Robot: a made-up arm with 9 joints. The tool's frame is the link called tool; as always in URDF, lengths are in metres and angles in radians. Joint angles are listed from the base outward. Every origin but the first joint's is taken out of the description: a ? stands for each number. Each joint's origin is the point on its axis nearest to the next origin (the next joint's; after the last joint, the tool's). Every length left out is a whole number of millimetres.
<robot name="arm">
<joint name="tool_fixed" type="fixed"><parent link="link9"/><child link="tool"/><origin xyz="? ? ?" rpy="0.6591 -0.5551 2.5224"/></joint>
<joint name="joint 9" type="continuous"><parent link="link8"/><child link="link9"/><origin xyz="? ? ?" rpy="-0.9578 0.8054 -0.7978"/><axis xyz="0 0 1"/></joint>
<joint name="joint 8" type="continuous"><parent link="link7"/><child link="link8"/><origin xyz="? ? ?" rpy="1.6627 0.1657 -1.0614"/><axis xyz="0 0 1"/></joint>
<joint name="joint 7" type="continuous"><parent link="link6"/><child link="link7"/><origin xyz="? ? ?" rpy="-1.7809 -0.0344 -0.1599"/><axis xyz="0 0 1"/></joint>
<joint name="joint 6" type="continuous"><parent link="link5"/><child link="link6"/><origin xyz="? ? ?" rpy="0.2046 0.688 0.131"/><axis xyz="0 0 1"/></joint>
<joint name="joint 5" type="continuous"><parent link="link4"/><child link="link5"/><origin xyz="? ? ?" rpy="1.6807 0.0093 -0.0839"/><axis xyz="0 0 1"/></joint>
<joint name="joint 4" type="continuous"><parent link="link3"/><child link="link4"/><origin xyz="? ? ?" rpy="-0.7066 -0.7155 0.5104"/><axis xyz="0 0 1"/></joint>
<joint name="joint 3" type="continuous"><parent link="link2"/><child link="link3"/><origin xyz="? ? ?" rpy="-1.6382 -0.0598 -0.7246"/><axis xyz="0 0 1"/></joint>
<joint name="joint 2" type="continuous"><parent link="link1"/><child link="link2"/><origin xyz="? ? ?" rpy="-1.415 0.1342 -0.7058"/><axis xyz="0 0 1"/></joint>
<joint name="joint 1" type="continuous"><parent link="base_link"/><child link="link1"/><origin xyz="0.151 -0.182 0.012" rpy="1.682 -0.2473 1.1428"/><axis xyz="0 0 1"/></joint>
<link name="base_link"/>
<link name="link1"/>
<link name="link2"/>
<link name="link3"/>
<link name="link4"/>
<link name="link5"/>
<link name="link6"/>
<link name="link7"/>
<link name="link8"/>
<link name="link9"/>
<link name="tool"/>
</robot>
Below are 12 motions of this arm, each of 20 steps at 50 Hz.
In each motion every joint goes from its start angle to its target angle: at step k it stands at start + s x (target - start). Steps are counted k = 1, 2, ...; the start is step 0. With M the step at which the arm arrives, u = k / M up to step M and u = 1 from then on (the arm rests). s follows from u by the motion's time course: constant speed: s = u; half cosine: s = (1 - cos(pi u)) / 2; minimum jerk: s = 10 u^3 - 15 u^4 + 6 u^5.
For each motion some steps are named. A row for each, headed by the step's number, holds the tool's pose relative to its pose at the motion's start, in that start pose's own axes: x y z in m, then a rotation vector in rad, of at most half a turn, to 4 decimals.
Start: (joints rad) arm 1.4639 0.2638 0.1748 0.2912 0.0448 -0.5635 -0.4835 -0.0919 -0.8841
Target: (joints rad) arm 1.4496 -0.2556 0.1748 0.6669 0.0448 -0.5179 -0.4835 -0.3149 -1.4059
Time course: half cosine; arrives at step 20
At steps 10, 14, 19, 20:
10: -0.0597 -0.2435 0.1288 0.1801 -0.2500 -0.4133
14: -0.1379 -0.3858 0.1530 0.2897 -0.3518 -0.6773
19: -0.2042 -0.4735 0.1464 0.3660 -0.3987 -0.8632
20: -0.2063 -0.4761 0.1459 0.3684 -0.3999 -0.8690

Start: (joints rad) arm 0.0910 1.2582 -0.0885 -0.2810 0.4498 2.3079 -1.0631 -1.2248 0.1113
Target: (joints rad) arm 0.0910 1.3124 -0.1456 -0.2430 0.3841 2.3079 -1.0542 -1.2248 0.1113
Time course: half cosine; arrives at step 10
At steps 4, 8, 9, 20:
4: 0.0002 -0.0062 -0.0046 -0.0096 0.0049 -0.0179
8: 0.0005 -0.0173 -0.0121 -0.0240 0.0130 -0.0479
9: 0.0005 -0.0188 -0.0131 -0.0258 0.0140 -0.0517
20: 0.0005 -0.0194 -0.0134 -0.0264 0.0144 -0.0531

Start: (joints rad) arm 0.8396 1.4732 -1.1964 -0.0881 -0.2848 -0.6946 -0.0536 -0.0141 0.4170
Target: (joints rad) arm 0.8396 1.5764 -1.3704 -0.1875 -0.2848 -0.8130 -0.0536 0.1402 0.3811
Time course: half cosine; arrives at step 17
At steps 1, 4, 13, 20:
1: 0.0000 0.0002 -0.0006 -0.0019 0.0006 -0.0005
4: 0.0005 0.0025 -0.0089 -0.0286 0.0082 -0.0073
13: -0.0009 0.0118 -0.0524 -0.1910 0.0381 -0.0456
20: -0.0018 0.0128 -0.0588 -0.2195 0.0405 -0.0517

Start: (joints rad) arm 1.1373 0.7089 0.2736 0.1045 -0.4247 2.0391 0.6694 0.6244 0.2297
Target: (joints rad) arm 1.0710 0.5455 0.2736 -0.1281 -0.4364 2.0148 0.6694 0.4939 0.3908
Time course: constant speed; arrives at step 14
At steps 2, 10, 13, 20:
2: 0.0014 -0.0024 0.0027 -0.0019 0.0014 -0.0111
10: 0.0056 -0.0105 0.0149 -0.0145 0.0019 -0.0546
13: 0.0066 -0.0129 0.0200 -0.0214 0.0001 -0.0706
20: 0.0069 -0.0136 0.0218 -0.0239 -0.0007 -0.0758

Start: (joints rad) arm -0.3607 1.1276 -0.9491 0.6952 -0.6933 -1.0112 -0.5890 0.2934 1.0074
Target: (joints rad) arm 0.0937 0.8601 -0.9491 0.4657 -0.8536 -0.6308 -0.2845 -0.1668 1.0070
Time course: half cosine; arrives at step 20
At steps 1, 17, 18, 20:
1: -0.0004 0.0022 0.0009 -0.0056 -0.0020 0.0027
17: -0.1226 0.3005 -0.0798 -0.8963 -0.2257 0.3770
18: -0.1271 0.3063 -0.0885 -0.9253 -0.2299 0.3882
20: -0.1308 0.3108 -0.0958 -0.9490 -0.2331 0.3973

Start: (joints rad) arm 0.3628 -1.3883 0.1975 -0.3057 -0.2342 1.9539 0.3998 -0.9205 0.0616
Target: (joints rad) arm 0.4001 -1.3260 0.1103 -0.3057 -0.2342 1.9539 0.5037 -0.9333 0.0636
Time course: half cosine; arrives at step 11
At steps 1, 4, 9, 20:
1: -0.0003 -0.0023 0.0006 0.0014 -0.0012 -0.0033
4: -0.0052 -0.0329 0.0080 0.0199 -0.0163 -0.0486
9: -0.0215 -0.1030 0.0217 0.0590 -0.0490 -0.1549
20: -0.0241 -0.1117 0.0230 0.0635 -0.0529 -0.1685

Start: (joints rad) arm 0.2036 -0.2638 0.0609 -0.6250 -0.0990 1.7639 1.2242 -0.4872 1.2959
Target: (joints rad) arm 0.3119 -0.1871 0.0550 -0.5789 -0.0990 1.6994 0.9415 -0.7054 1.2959
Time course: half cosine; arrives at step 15
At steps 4, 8, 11, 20:
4: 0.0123 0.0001 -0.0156 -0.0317 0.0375 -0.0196
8: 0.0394 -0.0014 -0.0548 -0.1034 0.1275 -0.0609
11: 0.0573 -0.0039 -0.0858 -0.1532 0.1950 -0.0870
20: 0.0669 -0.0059 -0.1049 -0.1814 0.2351 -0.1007

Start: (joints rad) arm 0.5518 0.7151 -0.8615 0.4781 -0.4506 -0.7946 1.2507 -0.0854 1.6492
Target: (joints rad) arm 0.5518 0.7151 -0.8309 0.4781 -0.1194 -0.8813 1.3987 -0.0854 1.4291
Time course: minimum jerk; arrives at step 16
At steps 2, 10, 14, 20:
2: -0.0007 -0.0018 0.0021 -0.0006 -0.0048 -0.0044
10: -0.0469 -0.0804 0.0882 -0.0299 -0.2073 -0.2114
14: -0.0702 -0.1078 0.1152 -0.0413 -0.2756 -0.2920
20: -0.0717 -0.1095 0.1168 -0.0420 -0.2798 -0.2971

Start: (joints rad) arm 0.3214 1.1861 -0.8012 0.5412 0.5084 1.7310 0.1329 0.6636 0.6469
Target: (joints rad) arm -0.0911 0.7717 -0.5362 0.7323 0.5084 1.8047 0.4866 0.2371 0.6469
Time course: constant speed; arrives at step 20
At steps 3, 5, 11, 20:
3: 0.0128 0.0435 -0.0306 -0.1257 0.0678 0.0290
5: 0.0199 0.0710 -0.0559 -0.2048 0.1172 0.0524
11: 0.0296 0.1438 -0.1506 -0.4170 0.2835 0.1405
20: -0.0029 0.2194 -0.3190 -0.6545 0.5720 0.3129

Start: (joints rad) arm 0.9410 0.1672 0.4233 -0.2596 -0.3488 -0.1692 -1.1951 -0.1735 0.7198
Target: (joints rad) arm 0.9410 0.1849 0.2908 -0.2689 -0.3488 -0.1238 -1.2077 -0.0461 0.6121
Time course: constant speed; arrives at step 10
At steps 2, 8, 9, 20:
2: 0.0092 -0.0179 -0.0153 0.0047 0.0250 -0.0340
8: 0.0307 -0.0723 -0.0639 0.0140 0.1018 -0.1374
9: 0.0334 -0.0814 -0.0724 0.0149 0.1149 -0.1548
20: 0.0358 -0.0905 -0.0808 0.0156 0.1281 -0.1722

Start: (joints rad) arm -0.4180 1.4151 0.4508 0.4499 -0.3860 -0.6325 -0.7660 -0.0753 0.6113
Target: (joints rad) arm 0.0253 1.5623 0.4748 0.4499 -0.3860 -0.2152 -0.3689 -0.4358 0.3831
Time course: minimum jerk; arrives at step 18
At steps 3, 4, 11, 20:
3: -0.0045 0.0007 0.0078 -0.0107 -0.0164 -0.0002
4: -0.0098 0.0015 0.0168 -0.0228 -0.0355 -0.0005
11: -0.1208 0.0075 0.1472 -0.1736 -0.3413 -0.0309
20: -0.1937 0.0046 0.2029 -0.2249 -0.4987 -0.0657

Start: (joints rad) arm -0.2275 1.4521 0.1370 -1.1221 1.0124 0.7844 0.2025 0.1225 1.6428
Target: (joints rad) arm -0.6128 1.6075 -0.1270 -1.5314 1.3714 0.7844 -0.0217 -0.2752 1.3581
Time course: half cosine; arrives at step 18
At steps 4, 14, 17, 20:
4: -0.0084 -0.0211 0.0370 -0.0002 -0.0655 -0.0590
14: -0.1499 -0.1265 0.2480 -0.0358 -0.4816 -0.4354
17: -0.1808 -0.1332 0.2720 -0.0472 -0.5409 -0.4865
20: -0.1830 -0.1336 0.2736 -0.0481 -0.5450 -0.4900

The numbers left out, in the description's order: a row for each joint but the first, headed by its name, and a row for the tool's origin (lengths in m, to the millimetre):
tool: -0.162 0.218 0
joint 9: 0.329 0.216 0
joint 8: -0.093 -0.109 0
joint 7: -0.045 -0.108 0
joint 6: 0.018 -0.036 0
joint 5: -0.003 -0.072 0
joint 4: -0.074 0.048 0
joint 3: 0.005 0.061 0
joint 2: -0.042 -0.025 0

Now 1 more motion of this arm.
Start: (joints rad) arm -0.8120 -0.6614 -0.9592 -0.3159 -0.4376 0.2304 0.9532 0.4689 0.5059
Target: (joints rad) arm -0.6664 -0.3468 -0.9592 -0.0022 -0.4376 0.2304 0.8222 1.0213 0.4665
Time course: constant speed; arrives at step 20
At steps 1, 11, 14, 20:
1: 0.0048 -0.0095 -0.0116 0.0174 0.0225 -0.0112
11: 0.0296 -0.1024 -0.1394 0.1844 0.2457 -0.1424
14: 0.0279 -0.1290 -0.1807 0.2323 0.3116 -0.1881
20: 0.0105 -0.1796 -0.2645 0.3255 0.4405 -0.2882

